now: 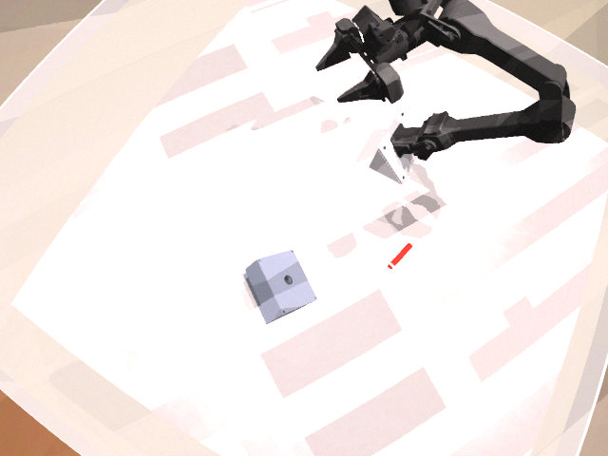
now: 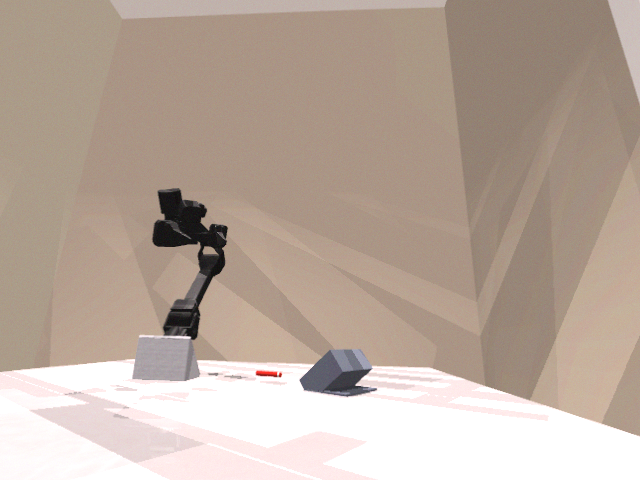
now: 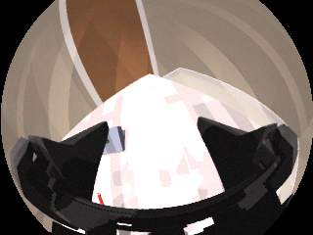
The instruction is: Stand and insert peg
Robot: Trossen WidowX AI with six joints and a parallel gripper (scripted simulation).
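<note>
The red peg lies 10 cm ahead of my gripper tip, 30 cm to the left of it and 32 cm below it. The rest, counted from my gripper tip: sloped grey-blue panel: 30 cm ahead, 10 cm to the left, 29 cm below.
</note>
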